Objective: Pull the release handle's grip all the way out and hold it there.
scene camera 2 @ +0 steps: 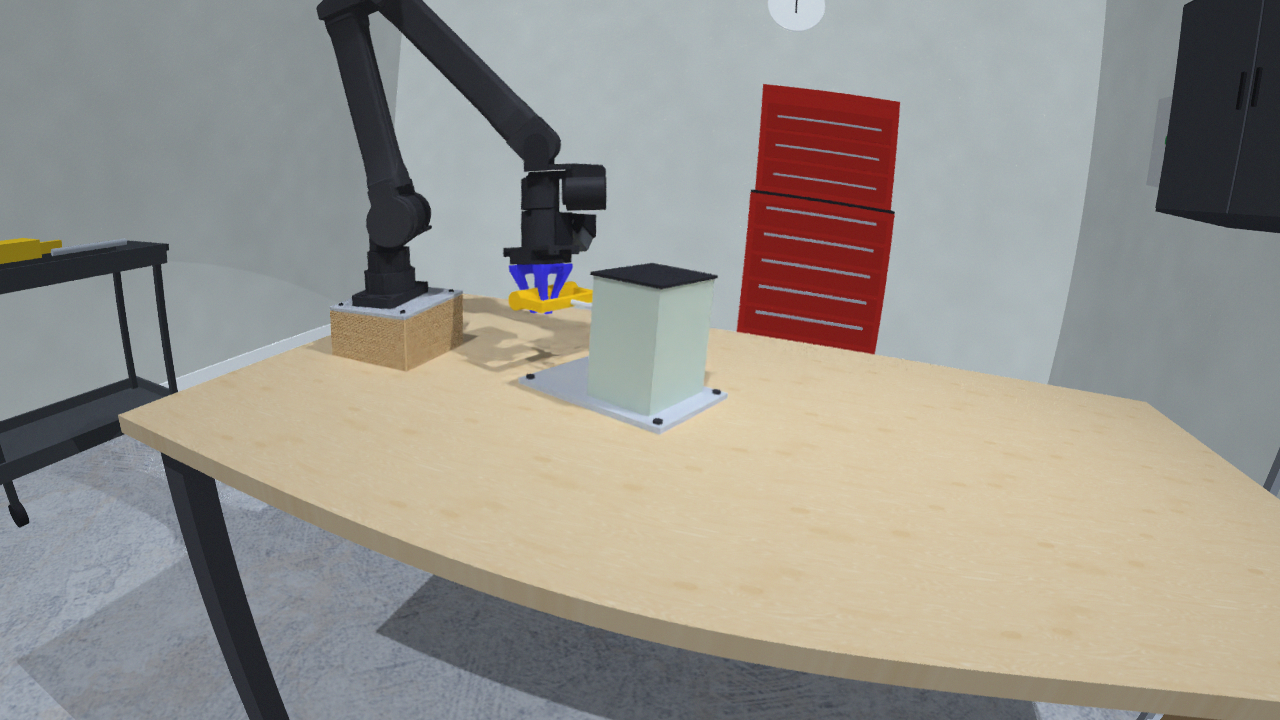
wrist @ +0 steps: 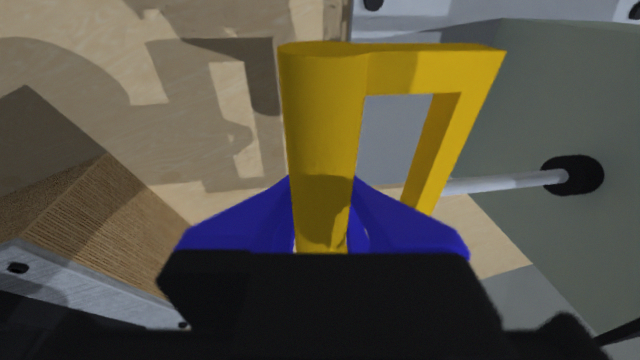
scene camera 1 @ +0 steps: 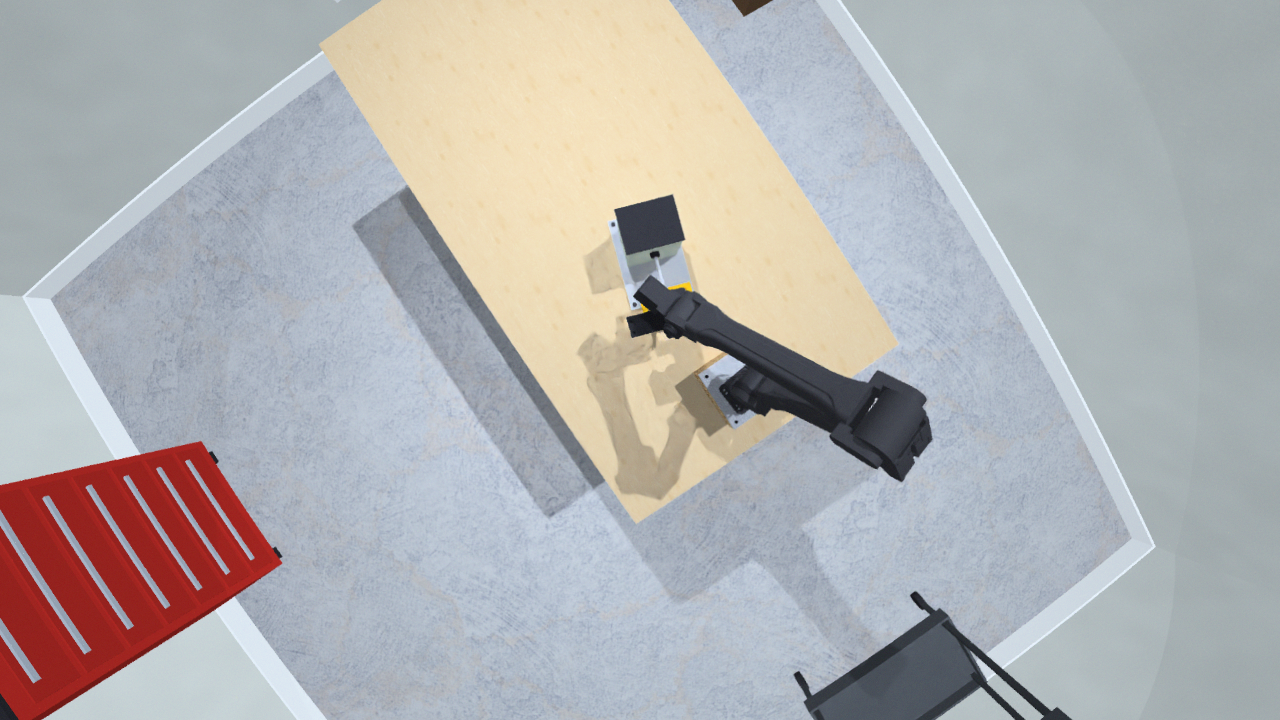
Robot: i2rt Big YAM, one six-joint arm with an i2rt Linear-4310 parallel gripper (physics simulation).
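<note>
The yellow release handle's grip (scene camera 1: 682, 288) (scene camera 2: 519, 300) (wrist: 324, 110) is a thick round bar on a rectangular frame. My gripper (scene camera 2: 542, 302) (wrist: 320, 180) is shut on the round bar, one blue finger on each side. A pale rod (scene camera 1: 659, 266) (scene camera 2: 581, 304) (wrist: 505, 182) runs from the frame to a black collar (scene camera 1: 654, 255) (wrist: 572, 175) on the pale green housing (scene camera 2: 640, 344) (wrist: 545, 100). A long stretch of rod shows between frame and collar. The grip hangs above the table, apart from the housing. In scene camera 1 the arm hides the fingers.
The housing has a dark top (scene camera 1: 648, 223) (scene camera 2: 655, 274) and stands on a bolted grey base plate (scene camera 2: 559, 381). The arm's wooden base block (scene camera 2: 393, 335) (wrist: 100, 220) stands near the grip. A red tool cabinet (scene camera 1: 134, 555) (scene camera 2: 819, 223) and a dark cart (scene camera 1: 904, 671) (scene camera 2: 80, 268) stand off the table.
</note>
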